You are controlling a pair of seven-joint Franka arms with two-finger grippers.
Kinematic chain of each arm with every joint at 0, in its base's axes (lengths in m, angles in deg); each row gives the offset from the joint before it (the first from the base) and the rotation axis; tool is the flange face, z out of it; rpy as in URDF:
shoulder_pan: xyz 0 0 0.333 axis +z
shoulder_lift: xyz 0 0 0 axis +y
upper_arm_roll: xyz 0 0 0.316 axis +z
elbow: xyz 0.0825 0 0 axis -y
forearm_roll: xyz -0.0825 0 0.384 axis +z
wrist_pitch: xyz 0 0 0 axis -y
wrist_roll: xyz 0.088 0 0 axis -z
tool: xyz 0 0 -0.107 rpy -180 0 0
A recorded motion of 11 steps. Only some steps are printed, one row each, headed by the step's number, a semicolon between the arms.
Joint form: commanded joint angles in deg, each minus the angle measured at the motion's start. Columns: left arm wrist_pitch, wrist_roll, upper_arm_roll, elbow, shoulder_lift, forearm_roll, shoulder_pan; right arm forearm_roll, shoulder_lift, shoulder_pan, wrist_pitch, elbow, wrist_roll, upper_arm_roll.
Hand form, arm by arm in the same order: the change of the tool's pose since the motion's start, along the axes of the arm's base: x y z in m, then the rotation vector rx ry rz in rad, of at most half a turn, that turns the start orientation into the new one. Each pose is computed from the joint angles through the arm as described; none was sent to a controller.
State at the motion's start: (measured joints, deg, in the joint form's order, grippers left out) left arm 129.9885 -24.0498 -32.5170 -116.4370 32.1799 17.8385 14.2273; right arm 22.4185 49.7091 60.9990 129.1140 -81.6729 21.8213 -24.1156
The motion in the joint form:
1: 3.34 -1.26 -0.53 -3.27 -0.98 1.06 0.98; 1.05 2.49 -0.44 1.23 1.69 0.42 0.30
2: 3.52 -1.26 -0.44 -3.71 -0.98 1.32 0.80; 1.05 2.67 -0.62 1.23 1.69 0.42 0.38
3: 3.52 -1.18 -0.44 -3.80 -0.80 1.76 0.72; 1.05 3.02 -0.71 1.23 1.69 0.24 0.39
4: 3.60 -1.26 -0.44 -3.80 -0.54 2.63 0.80; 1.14 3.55 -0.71 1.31 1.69 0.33 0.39
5: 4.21 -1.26 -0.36 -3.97 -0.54 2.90 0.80; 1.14 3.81 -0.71 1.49 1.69 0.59 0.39
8: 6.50 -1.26 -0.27 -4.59 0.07 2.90 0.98; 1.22 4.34 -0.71 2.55 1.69 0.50 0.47
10: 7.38 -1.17 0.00 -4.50 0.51 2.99 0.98; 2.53 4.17 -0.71 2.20 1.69 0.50 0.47
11: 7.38 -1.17 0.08 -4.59 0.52 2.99 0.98; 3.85 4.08 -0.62 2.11 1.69 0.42 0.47
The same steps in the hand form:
1: -0.0124 0.0021 -0.0055 -0.0016 -0.0223 0.0056; 0.0035 0.0033 -0.0168 0.0078 -0.0058 -0.0133
2: -0.0155 0.0012 -0.0080 0.0015 -0.0192 -0.0017; 0.0043 0.0017 -0.0193 0.0056 -0.0033 -0.0156
3: -0.0168 0.0005 -0.0100 0.0043 -0.0175 -0.0111; 0.0046 0.0002 -0.0236 0.0002 -0.0002 -0.0139
4: -0.0170 0.0012 -0.0121 0.0097 -0.0198 -0.0206; 0.0040 -0.0009 -0.0299 -0.0060 0.0037 -0.0165
5: -0.0169 0.0014 -0.0126 0.0078 -0.0277 -0.0231; 0.0039 -0.0014 -0.0327 -0.0082 0.0033 -0.0210
8: -0.0181 0.0012 -0.0185 -0.0122 -0.0414 -0.0177; 0.0043 -0.0011 -0.0377 -0.0053 -0.0065 -0.0192
10: -0.0164 0.0025 -0.0212 -0.0194 -0.0485 -0.0145; 0.0037 -0.0006 -0.0362 0.0095 0.0063 -0.0336
11: -0.0169 0.0032 -0.0220 -0.0184 -0.0467 -0.0138; 0.0027 0.0009 -0.0353 0.0255 0.0161 -0.0450

